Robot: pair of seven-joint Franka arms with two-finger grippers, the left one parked.
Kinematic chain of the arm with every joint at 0, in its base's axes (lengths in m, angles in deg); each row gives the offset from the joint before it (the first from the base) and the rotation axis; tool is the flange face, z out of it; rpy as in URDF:
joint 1: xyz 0 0 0.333 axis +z
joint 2: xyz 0 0 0 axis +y
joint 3: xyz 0 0 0.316 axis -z
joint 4: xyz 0.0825 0 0 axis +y
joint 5: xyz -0.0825 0 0.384 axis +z
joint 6: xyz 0 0 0 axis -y
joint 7: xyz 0.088 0 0 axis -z
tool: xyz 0 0 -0.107 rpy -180 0 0
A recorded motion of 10 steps. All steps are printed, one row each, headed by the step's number.
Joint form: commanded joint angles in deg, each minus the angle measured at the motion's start. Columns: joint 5, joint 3, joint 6, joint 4, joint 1, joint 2, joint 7.
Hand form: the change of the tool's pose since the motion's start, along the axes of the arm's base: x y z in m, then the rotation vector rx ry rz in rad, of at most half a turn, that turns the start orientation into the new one. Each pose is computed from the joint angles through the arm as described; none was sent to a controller.
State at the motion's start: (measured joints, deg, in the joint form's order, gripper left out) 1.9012 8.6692 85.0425 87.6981 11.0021 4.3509 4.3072
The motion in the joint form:
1: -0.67 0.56 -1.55 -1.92 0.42 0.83 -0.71
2: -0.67 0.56 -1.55 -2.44 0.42 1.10 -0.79
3: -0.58 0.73 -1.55 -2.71 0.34 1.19 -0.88
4: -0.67 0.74 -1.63 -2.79 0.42 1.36 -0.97
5: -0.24 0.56 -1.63 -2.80 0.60 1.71 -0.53
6: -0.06 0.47 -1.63 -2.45 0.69 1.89 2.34
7: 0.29 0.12 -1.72 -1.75 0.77 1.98 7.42
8: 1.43 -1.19 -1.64 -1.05 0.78 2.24 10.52
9: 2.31 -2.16 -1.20 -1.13 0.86 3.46 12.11
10: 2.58 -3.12 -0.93 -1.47 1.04 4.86 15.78
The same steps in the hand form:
1: 0.0021 -0.0016 0.0053 -0.0135 0.0070 0.0110
2: 0.0037 -0.0013 0.0068 -0.0139 0.0026 0.0125
3: 0.0044 -0.0034 0.0081 -0.0126 -0.0006 0.0097
4: 0.0051 -0.0027 0.0070 -0.0145 0.0022 0.0126
5: 0.0065 0.0020 0.0036 -0.0089 0.0084 0.0112
6: 0.0069 0.0042 -0.0010 -0.0130 0.0184 -0.0354
7: 0.0062 0.0090 -0.0076 -0.0198 0.0354 -0.1160
8: 0.0058 0.0239 -0.0158 -0.0085 0.0546 -0.1473
9: 0.0106 0.0367 -0.0269 -0.0006 0.0698 -0.1574
10: 0.0157 0.0494 -0.0382 -0.0096 0.0860 -0.2014

